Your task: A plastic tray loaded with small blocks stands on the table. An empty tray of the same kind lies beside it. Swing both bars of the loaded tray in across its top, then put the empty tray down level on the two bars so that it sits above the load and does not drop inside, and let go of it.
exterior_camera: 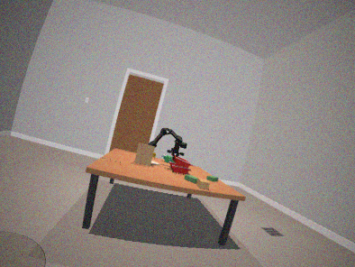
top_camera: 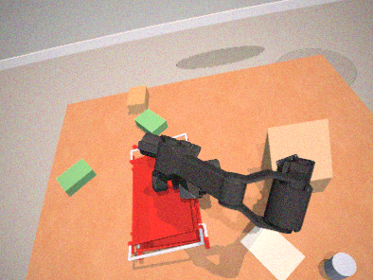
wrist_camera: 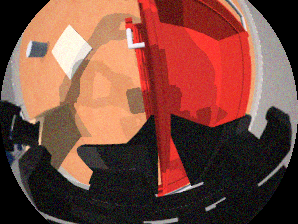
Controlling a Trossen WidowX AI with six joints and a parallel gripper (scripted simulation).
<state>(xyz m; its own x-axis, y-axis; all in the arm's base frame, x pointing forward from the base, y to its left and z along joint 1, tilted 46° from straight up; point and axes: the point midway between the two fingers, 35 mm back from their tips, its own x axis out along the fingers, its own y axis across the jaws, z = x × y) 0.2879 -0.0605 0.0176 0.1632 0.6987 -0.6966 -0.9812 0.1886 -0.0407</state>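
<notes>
My gripper tip is now 8 cm short of the red tray, 2 cm below it and 1 cm to the left of it. From my gripper tip the other things lie so: grey cylinder 32 cm behind, 30 cm to the left, 7 cm below; then tiny red cube 30 cm to the right, 17 cm ahead, 10 cm below; then white sheet 20 cm to the left, 18 cm behind, 10 cm below.
</notes>
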